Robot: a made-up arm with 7 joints.
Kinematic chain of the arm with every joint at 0, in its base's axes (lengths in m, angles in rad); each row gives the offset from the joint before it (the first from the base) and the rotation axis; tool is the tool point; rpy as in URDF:
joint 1: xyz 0 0 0.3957 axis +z
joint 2: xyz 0 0 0 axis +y
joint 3: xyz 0 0 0.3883 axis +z
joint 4: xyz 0.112 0 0 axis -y
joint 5: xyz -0.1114 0 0.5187 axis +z
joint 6: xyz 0 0 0 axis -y
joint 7: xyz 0.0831 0 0 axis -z
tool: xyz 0 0 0 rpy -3.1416 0 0
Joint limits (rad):
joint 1: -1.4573..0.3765
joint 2: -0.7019..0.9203
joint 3: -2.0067..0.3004
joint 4: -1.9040..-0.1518
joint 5: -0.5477..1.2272
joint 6: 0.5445..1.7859
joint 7: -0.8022..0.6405
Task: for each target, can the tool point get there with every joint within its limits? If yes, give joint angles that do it. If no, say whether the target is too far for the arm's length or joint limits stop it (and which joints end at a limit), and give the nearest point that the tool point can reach.
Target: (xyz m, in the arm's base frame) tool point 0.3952 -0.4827 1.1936
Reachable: yes | joints -0.7390 0.2805 -0.2322 -0.6467 0.6662 1.6202 -0.6079
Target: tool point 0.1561 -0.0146 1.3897
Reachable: yes | joints -0.2701 -0.1583 0.0820 -0.4735 0.0762 1.2204 -0.0544
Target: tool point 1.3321 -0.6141 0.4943
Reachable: no: too far | nearest point 0.8990 -0.4144 0.5150 | short by 0.477 m
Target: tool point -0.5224 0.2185 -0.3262
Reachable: no: joint limits stop it (at a limit: joint 2, joint 3, joint 4, joint 5, joint 6) | nearest point -0.6523 0.2728 0.3871 | short by 0.727 m
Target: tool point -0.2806 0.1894 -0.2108
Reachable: no: joint limits stop it (at a limit: joint 1, joint 2, joint 3, joint 4, joint 6) | nearest point -0.6239 0.3322 0.3872 | short by 0.704 m
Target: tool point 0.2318 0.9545 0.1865
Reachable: no: joint limits stop it (at a limit: joint 1, joint 3, joint 4, joint 5, joint 6) | nearest point 0.5008 0.4804 0.1585 | short by 0.546 m
